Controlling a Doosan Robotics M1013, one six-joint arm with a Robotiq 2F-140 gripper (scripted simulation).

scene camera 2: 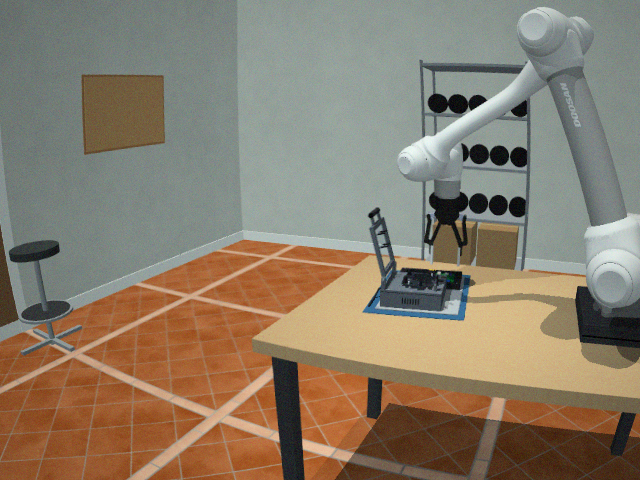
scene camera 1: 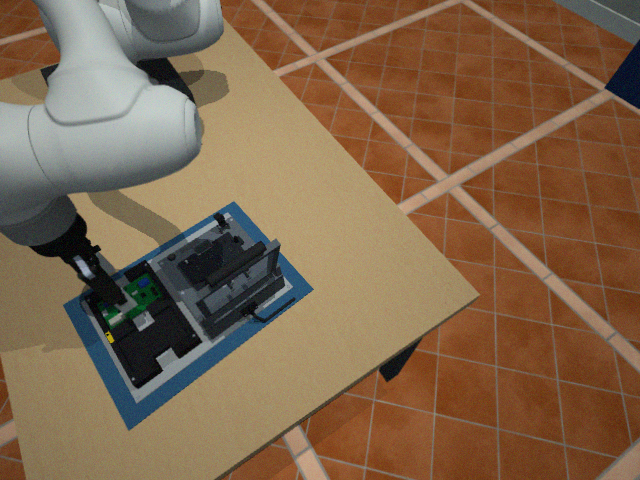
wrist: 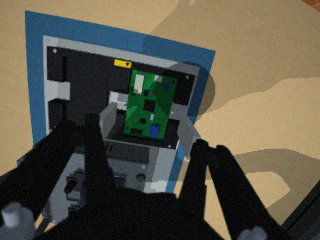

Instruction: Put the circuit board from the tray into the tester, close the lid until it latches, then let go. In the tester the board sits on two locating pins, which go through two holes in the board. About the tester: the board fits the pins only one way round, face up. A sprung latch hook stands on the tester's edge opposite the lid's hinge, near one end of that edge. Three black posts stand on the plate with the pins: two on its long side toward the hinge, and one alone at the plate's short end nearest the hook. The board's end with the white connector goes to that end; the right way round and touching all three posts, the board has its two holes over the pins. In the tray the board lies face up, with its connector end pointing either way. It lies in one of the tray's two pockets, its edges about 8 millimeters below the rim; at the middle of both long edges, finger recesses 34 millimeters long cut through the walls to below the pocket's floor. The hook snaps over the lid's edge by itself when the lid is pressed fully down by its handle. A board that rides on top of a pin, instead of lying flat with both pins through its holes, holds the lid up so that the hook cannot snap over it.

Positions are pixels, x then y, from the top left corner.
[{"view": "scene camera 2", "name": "my gripper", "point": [444, 264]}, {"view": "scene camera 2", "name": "lid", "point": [384, 253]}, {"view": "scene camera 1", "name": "my gripper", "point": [119, 289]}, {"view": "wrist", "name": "my gripper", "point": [148, 118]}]
